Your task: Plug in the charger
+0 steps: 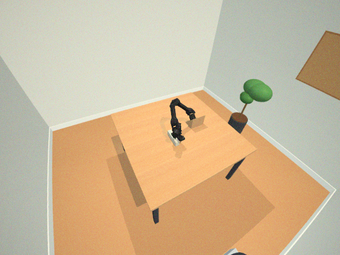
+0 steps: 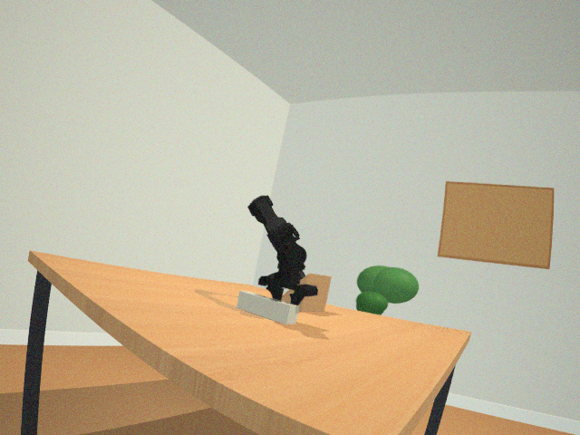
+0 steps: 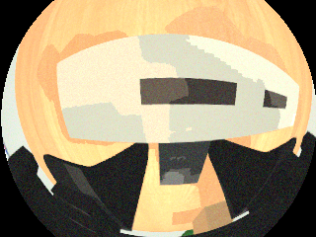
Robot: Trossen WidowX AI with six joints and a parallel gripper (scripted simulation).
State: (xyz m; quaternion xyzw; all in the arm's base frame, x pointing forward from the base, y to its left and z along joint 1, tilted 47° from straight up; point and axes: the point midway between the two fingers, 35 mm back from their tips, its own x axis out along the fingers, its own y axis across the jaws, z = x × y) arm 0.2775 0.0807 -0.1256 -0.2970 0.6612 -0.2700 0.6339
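Now: gripper tip 20 mm short of the two-prong charger and 10 mm below it.
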